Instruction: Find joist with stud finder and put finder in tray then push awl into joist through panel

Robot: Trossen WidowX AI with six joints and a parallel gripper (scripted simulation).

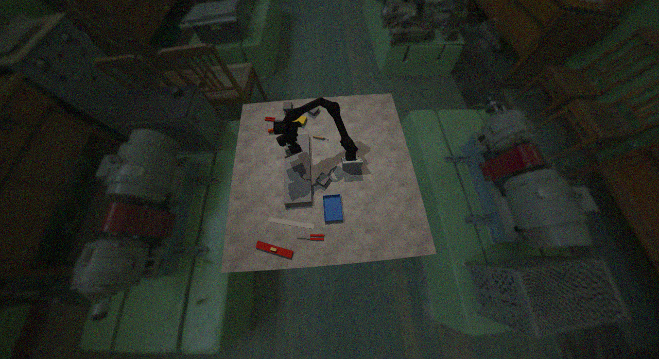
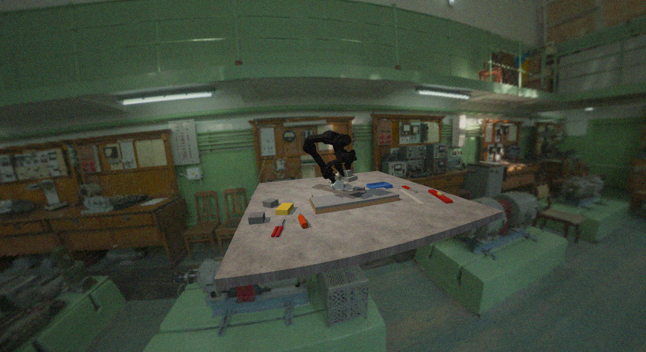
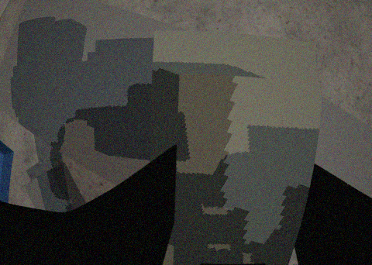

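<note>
My gripper tip is 2 cm below the stud finder, 2 cm past it and 1 cm to the left of it. Round my gripper tip: dark display: 4 cm behind, 3 cm above, 2 cm to the right; awl: 20 cm behind, 19 cm to the right, 17 cm below; yellow block: 37 cm to the right, 16 cm below, 1 cm behind.
</note>
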